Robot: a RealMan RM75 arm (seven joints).
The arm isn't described. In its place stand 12 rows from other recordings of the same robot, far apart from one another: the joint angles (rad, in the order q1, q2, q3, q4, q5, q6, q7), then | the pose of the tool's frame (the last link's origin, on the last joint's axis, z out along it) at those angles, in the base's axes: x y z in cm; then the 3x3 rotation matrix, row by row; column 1 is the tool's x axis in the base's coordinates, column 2 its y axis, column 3 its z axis.
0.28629 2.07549 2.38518 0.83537 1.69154 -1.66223 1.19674 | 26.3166 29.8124 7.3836; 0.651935 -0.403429 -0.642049; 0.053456 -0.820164 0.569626; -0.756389 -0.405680 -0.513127
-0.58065 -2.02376 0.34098 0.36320 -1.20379 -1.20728 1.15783 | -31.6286 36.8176 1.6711; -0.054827 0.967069 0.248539; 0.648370 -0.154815 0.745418; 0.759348 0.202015 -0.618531
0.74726 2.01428 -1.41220 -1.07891 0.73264 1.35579 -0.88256 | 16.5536 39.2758 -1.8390; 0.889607 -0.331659 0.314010; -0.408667 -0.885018 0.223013; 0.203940 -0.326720 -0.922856
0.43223 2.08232 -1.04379 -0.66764 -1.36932 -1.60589 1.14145 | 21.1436 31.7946 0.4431; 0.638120 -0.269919 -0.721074; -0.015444 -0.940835 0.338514; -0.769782 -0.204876 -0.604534
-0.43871 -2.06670 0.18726 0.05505 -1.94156 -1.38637 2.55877 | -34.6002 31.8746 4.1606; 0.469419 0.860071 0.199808; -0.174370 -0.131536 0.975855; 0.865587 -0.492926 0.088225
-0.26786 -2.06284 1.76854 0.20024 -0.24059 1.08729 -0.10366 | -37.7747 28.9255 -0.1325; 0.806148 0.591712 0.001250; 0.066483 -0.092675 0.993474; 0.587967 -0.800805 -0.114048
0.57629 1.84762 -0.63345 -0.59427 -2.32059 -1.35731 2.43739 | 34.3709 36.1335 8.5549; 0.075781 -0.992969 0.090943; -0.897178 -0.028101 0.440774; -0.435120 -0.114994 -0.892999
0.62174 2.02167 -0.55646 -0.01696 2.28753 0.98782 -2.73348 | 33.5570 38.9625 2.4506; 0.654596 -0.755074 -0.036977; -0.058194 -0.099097 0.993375; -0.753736 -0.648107 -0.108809
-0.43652 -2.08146 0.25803 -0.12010 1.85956 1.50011 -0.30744 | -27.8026 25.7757 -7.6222; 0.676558 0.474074 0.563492; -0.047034 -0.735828 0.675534; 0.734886 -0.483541 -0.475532
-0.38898 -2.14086 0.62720 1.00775 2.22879 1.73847 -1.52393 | -28.6678 28.6149 2.9246; 0.835828 0.500975 0.224533; 0.430954 -0.852106 0.296975; 0.340103 -0.151456 -0.928111
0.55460 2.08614 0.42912 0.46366 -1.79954 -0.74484 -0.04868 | 26.5420 34.4934 -11.3041; 0.666255 -0.744347 -0.045298; -0.285946 -0.311102 0.906339; -0.688723 -0.590900 -0.420117
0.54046 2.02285 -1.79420 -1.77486 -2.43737 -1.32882 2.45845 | 6.4353 31.2075 -2.6677; 0.989973 0.027208 0.138612; -0.024493 -0.933347 0.358139; 0.139117 -0.357943 -0.923322
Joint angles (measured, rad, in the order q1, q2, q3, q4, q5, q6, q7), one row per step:
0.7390 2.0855 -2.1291 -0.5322 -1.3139 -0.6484 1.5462
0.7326 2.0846 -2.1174 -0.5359 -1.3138 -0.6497 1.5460
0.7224 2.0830 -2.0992 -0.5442 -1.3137 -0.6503 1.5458
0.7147 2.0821 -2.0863 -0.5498 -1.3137 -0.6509 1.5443
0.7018 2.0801 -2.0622 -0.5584 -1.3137 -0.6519 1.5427
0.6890 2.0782 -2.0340 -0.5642 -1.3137 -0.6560 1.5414
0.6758 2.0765 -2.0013 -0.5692 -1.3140 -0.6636 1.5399
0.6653 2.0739 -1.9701 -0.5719 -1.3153 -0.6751 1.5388
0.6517 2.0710 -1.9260 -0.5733 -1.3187 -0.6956 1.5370
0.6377 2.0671 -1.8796 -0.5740 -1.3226 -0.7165 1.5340
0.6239 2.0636 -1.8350 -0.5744 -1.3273 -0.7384 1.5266
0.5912 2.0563 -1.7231 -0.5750 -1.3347 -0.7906 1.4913
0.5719 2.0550 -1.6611 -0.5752 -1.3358 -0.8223 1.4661
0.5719 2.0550 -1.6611 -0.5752 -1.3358 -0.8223 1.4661
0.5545 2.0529 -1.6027 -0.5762 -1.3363 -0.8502 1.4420
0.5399 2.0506 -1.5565 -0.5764 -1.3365 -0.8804 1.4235
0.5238 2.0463 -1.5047 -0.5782 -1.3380 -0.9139 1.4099
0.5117 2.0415 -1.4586 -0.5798 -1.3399 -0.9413 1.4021
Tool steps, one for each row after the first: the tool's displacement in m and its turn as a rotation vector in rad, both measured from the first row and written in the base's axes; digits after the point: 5 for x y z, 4 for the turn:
0.00031 0.00073 0.00133 0.0068 0.0090 -0.0092
0.00025 0.00216 0.00353 0.0189 0.0241 -0.0220
0.00043 0.00301 0.00507 0.0273 0.0343 -0.0302
0.00109 0.00502 0.00826 0.0438 0.0520 -0.0466
0.00239 0.00725 0.01199 0.0604 0.0708 -0.0669
0.00383 0.00962 0.01625 0.0770 0.0924 -0.0894
0.00548 0.01188 0.02069 0.0896 0.1114 -0.1092
0.00803 0.01436 0.02671 0.1030 0.1375 -0.1356
0.01144 0.01714 0.03360 0.1189 0.1631 -0.1618
0.01505 0.01925 0.04025 0.1330 0.1863 -0.1817
0.02396 0.02442 0.05744 0.1755 0.2430 -0.2140
0.02870 0.02583 0.06642 0.1987 0.2777 -0.2272
0.02870 0.02583 0.06642 0.1987 0.2777 -0.2272
0.03344 0.02753 0.07572 0.2250 0.3090 -0.2371
0.03732 0.02762 0.08326 0.2407 0.3366 -0.2437
0.04199 0.02795 0.09273 0.2601 0.3675 -0.2539
0.04607 0.02887 0.10180 0.2800 0.3940 -0.2640

